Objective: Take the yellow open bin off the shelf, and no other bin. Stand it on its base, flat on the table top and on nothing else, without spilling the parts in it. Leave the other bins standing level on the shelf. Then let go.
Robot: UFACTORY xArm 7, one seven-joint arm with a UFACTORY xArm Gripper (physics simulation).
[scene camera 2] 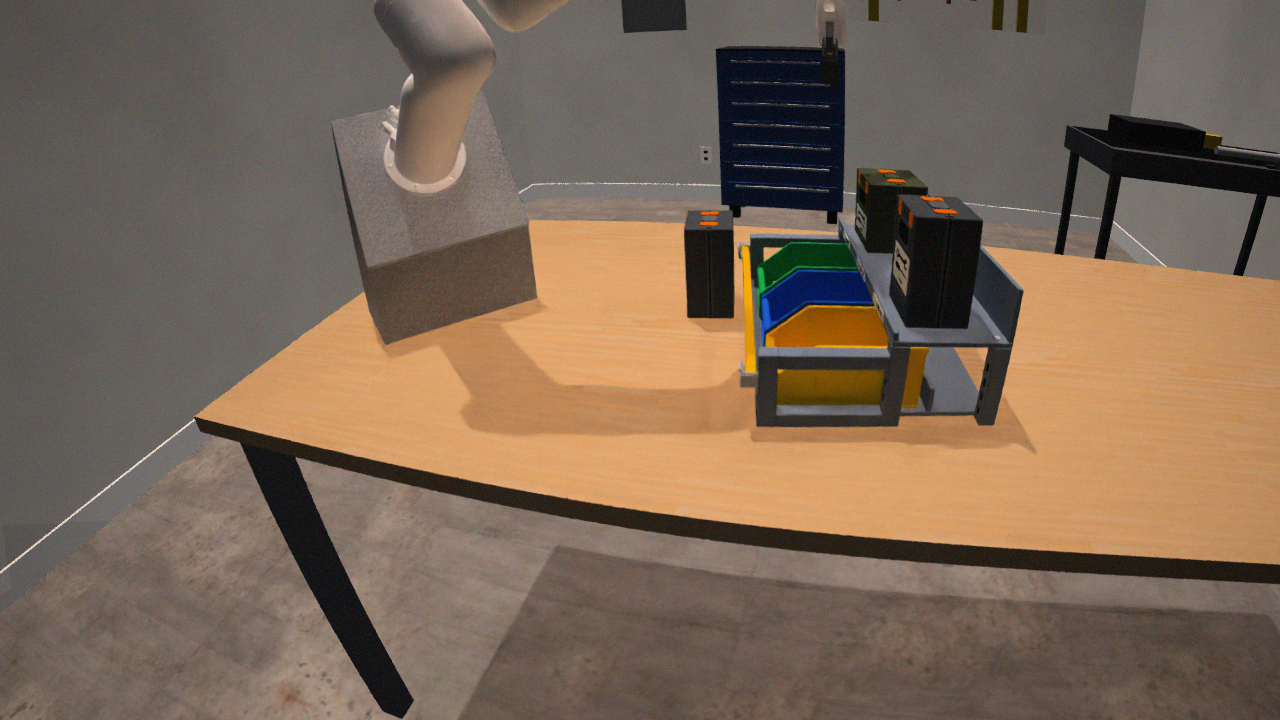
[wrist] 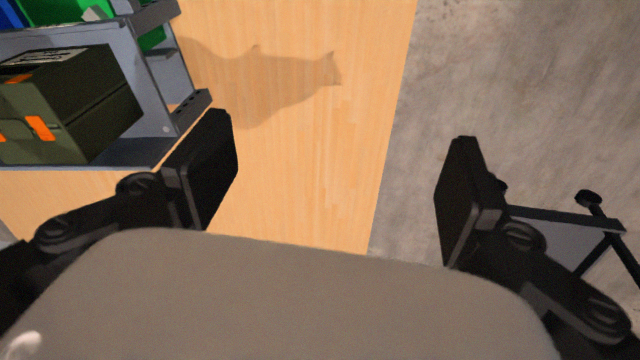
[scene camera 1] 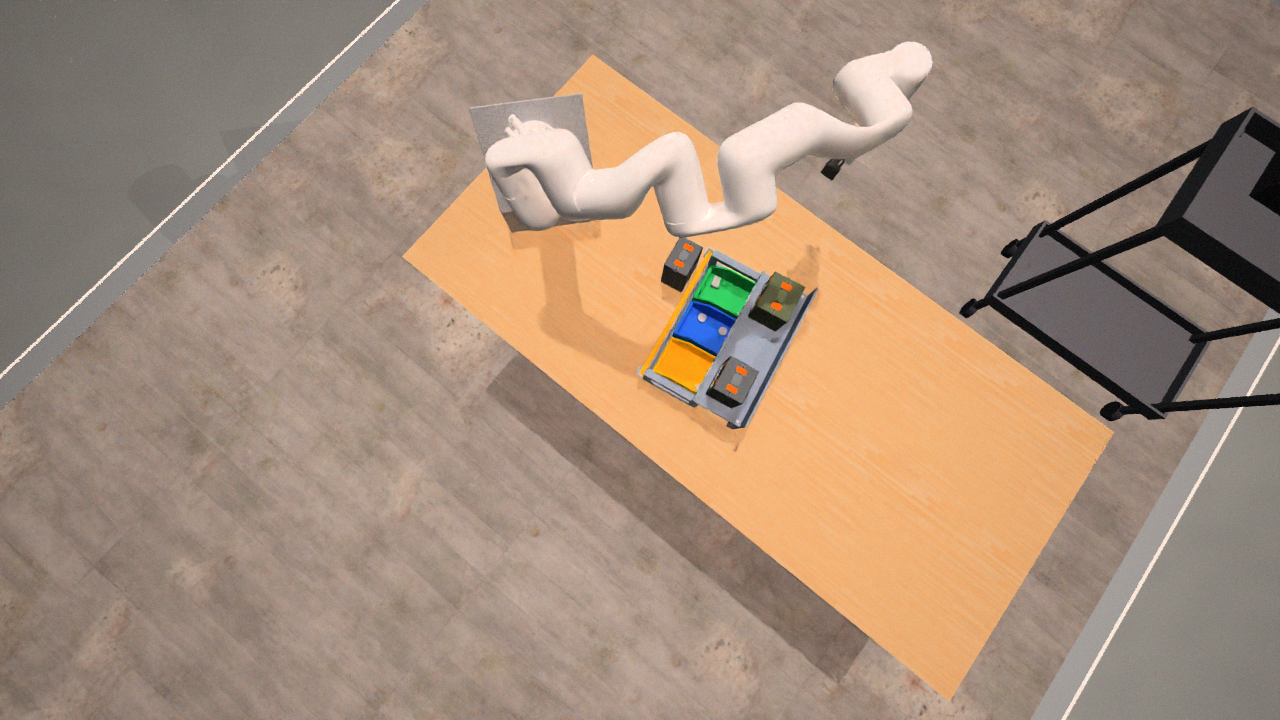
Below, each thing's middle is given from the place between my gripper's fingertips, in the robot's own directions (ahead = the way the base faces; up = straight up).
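Labels:
Green bin [scene camera 2: 795,256]: my gripper 26 cm above it, 31 cm to the left of it, 4 cm past it. Yellow bar [scene camera 2: 748,306]: 24 cm below my gripper, 43 cm to the right of it, 12 cm behind it. Blue bin [scene camera 2: 805,287]: 26 cm below my gripper, 42 cm to the right of it, 2 cm behind it. Dark case [scene camera 2: 708,235]: a fair way below my gripper, far to the right of it, a fair way behind it.

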